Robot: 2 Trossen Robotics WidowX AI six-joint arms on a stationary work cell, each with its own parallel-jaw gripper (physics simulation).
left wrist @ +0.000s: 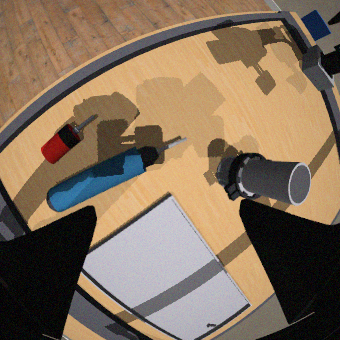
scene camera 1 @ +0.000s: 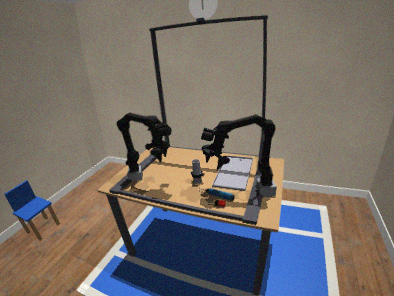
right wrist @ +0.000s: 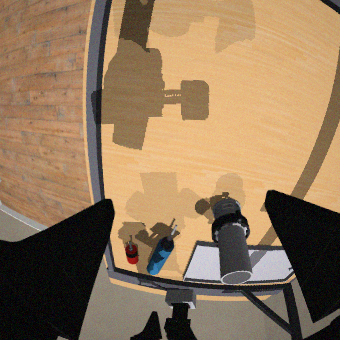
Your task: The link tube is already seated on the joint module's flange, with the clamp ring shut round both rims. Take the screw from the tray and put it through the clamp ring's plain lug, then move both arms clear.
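Where they show: left gripper, fingertip midpoint: [left wrist: 168, 210] [scene camera 1: 211, 166] [right wrist: 166, 312]; right gripper, fingertip midpoint: [scene camera 1: 163, 159] [right wrist: 191, 203]; left arm's base at its link origin: [scene camera 1: 266, 182] [right wrist: 180, 304]; right arm's base at its link origin: [left wrist: 325, 64] [scene camera 1: 134, 169].
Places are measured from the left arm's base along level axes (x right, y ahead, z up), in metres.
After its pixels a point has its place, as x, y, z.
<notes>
The grey link tube [scene camera 1: 196, 164] {0.153, 0.423, 0.078} [left wrist: 282, 181] {0.156, 0.414, 0.081} [right wrist: 234, 257] {0.177, 0.451, 0.067} stands upright on the joint module [left wrist: 226, 169] {0.152, 0.416, -0.040} [right wrist: 226, 205] {0.178, 0.455, -0.051}, with the black clamp ring [scene camera 1: 197, 175] [left wrist: 245, 175] {0.157, 0.413, 0.010} [right wrist: 230, 226] {0.178, 0.451, 0.002} round the joint. The light grey tray [scene camera 1: 230, 180] {0.151, 0.202, -0.066} [left wrist: 150, 260] {0.144, 0.207, -0.066} [right wrist: 206, 261] {0.116, 0.226, -0.066} lies beside it. A small dark screw [left wrist: 210, 325] {0.419, 0.082, -0.061} lies near the tray's far end; its details are too small to tell. My left gripper [scene camera 1: 214, 159] {0.047, 0.329, 0.119} [left wrist: 168, 210] {0.047, 0.329, 0.119} is open and empty, above the table near the tray. My right gripper [scene camera 1: 157, 154] {0.142, 0.631, 0.138} [right wrist: 191, 203] {0.142, 0.631, 0.138} is open and empty, above the table at the left of the scene view.
A blue screwdriver [scene camera 1: 220, 194] {-0.028, 0.289, -0.038} [left wrist: 100, 179] {-0.004, 0.294, -0.029} [right wrist: 160, 256] {0.009, 0.324, -0.029} and a shorter red screwdriver [scene camera 1: 220, 203] {-0.105, 0.297, -0.043} [left wrist: 60, 144] {-0.084, 0.299, -0.037} [right wrist: 131, 253] {-0.077, 0.322, -0.039} lie near the table's front edge, in front of the tray. A dark frame [scene camera 1: 155, 65] {0.753, 0.702, 0.677} rises behind the table.
</notes>
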